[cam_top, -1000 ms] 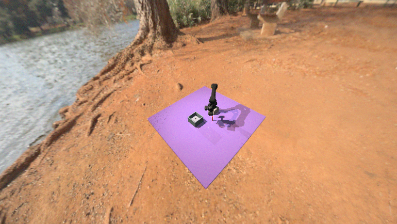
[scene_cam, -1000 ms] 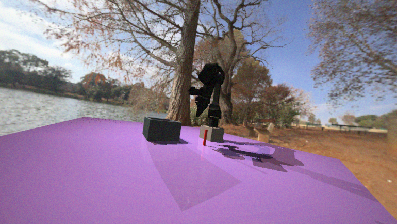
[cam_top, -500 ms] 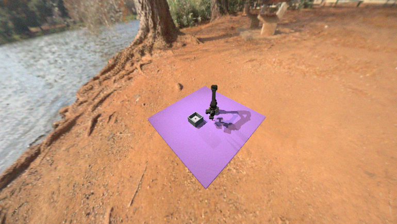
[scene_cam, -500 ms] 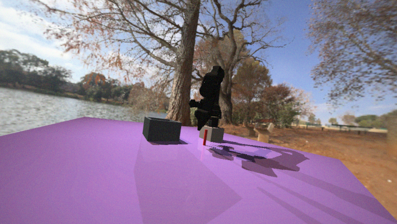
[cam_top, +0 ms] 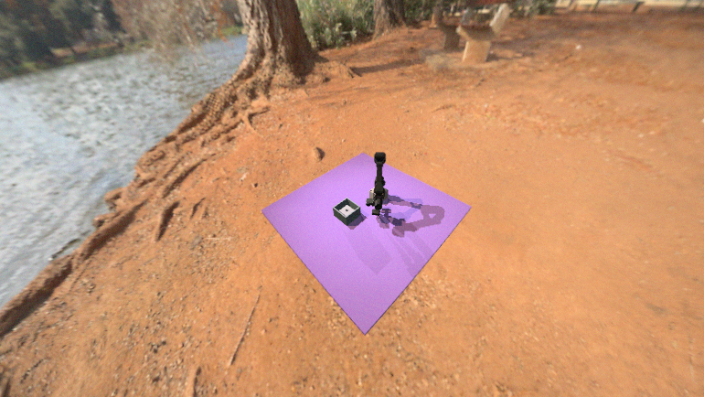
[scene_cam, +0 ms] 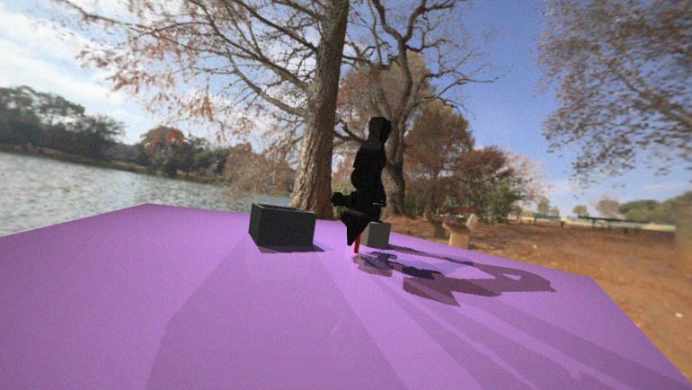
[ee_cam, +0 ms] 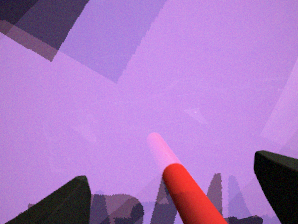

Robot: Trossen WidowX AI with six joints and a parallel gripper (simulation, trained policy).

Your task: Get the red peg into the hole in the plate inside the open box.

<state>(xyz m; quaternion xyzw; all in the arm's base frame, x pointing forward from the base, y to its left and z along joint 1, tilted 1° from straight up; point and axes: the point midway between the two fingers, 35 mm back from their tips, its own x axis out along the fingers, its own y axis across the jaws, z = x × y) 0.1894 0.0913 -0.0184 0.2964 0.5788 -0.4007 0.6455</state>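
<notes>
The dark box is 17 cm to the right of my gripper tip and 15 cm ahead of it. Also, from my gripper tip: red peg (1 cm to the left, 1 cm behind, 1 cm above).
</notes>
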